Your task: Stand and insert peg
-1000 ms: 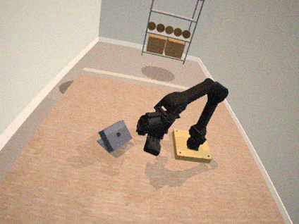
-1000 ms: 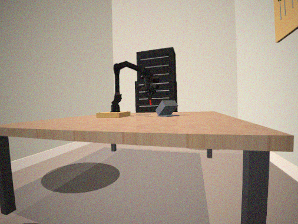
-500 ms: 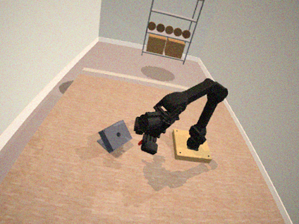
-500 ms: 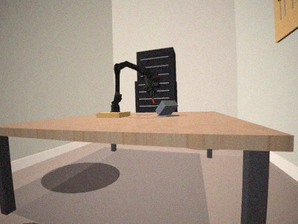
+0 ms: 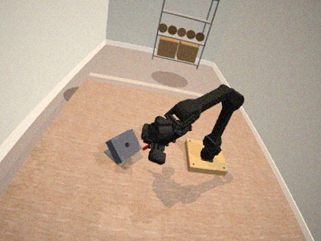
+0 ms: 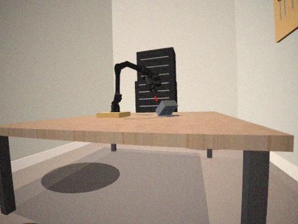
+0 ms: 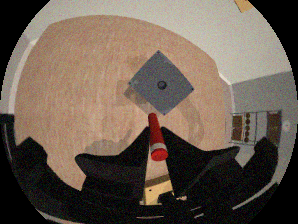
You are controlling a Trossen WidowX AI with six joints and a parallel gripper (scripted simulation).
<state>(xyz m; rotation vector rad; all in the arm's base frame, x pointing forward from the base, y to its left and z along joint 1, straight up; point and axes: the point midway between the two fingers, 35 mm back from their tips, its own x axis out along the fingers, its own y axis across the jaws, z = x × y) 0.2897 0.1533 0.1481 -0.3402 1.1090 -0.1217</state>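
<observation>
The grey sloped panel lies 110 mm ahead of my gripper tip, 90 mm below it and 60 mm to the right of it. From my gripper tip the other things lie so: red peg 10 mm behind, 10 mm above.
</observation>
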